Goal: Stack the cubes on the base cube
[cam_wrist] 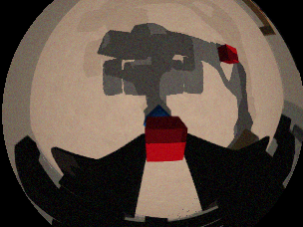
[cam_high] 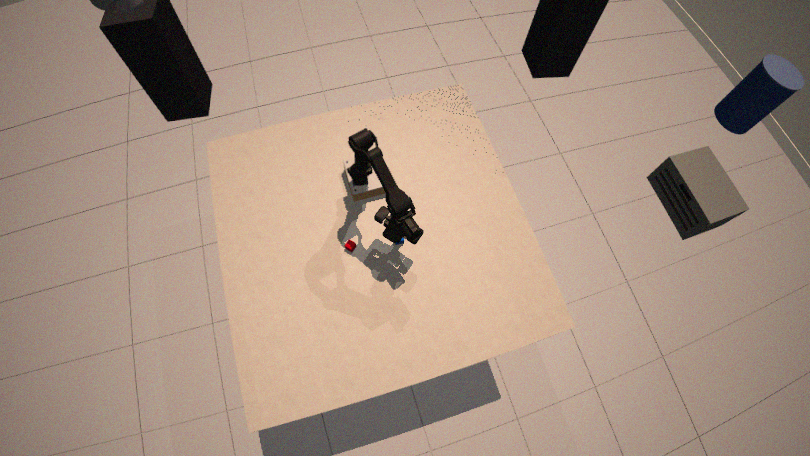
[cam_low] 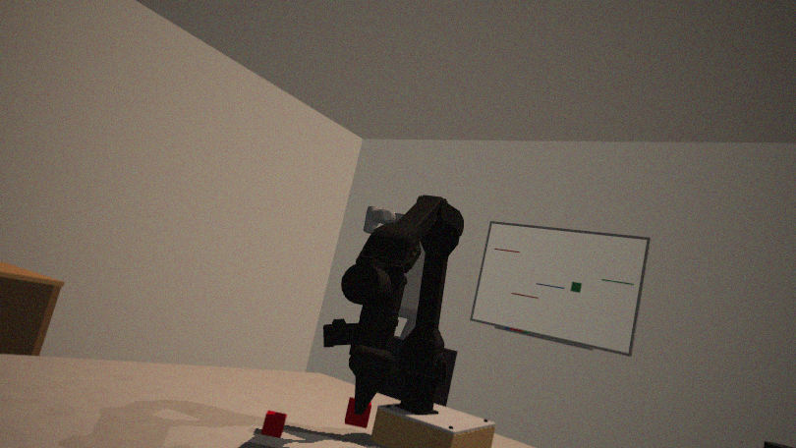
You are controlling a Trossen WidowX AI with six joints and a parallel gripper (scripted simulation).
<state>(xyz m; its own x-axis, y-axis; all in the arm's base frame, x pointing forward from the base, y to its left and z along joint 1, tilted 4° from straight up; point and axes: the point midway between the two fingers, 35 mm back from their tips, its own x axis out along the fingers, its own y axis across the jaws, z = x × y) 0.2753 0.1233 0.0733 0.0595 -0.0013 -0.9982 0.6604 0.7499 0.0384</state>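
The blue cube lies 10 mm behind my gripper tip, 10 mm to the left of it and 70 mm below it. Round my gripper tip: red cube (190 mm to the right, 70 mm below).
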